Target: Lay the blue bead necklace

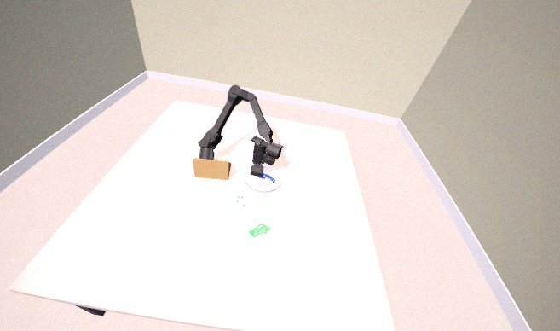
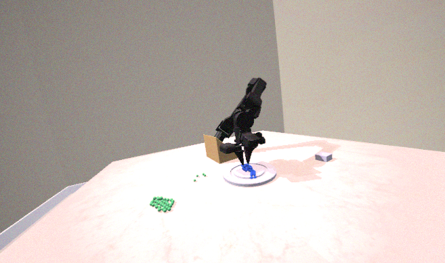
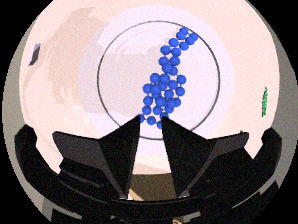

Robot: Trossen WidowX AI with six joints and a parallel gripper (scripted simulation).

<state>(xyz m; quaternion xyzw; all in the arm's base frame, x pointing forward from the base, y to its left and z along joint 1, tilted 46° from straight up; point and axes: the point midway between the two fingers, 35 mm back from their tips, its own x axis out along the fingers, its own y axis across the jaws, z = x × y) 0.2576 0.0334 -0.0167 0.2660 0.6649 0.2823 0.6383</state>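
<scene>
The round white bead board lies 40 mm ahead of my gripper tip, 10 mm to the right of it and 10 mm below it. Also, from my gripper tip: small grey block (280 mm to the left, 150 mm ahead, 10 mm below).
</scene>
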